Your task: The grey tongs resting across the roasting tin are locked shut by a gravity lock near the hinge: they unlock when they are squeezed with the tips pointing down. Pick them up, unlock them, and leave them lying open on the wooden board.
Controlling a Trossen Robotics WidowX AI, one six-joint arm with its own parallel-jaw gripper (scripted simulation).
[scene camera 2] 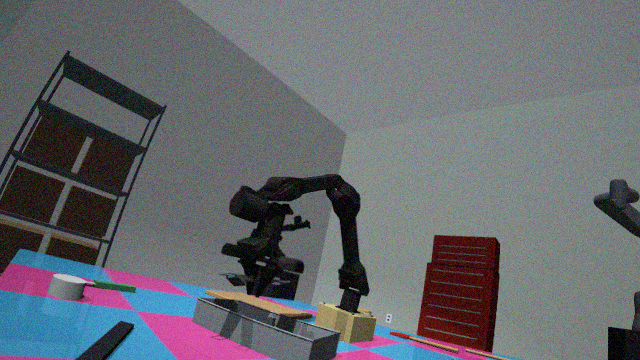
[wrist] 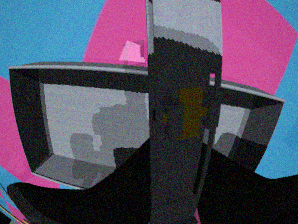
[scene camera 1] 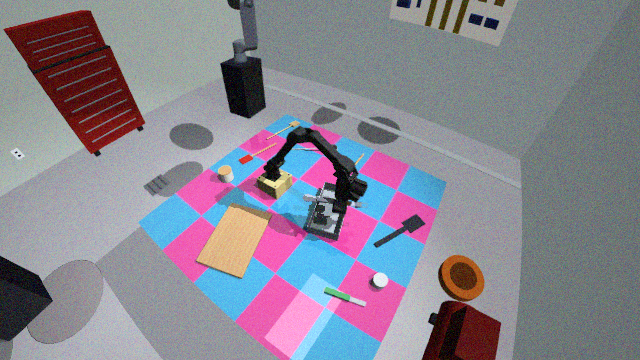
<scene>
The same spot on a wooden board: (scene camera 1: 231,246) is (scene camera 2: 247,299).
</scene>
